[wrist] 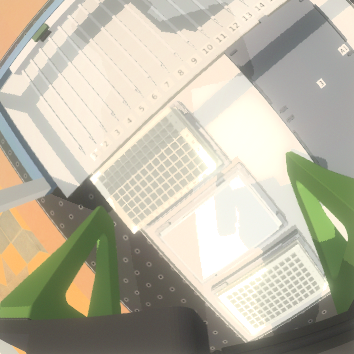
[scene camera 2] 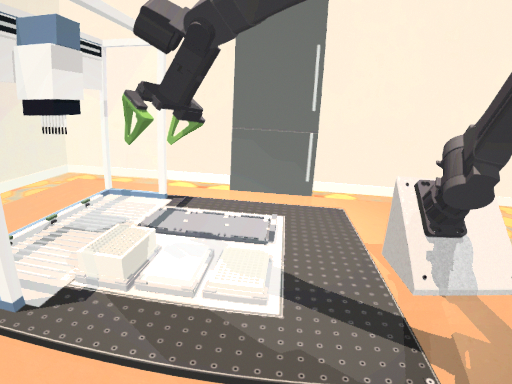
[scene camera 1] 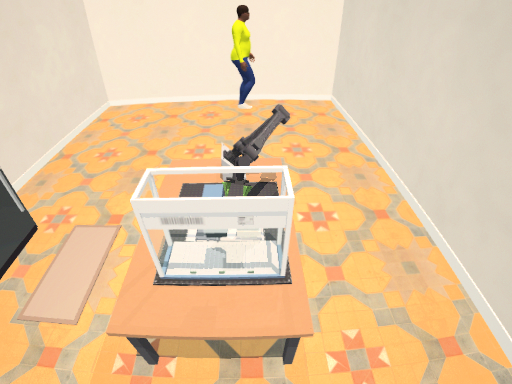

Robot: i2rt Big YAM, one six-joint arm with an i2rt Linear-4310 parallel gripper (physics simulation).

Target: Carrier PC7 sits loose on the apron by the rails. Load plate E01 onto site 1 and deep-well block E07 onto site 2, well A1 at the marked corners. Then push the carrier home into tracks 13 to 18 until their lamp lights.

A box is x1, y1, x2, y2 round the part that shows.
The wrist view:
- my gripper: 193, 188 [0, 151, 353, 353]
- dark grey carrier: 292, 60 [224, 0, 353, 177], on a black perforated baseplate
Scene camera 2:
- my gripper: 149, 142 [122, 58, 205, 144]
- dark grey carrier: 252, 229 [136, 207, 276, 244]
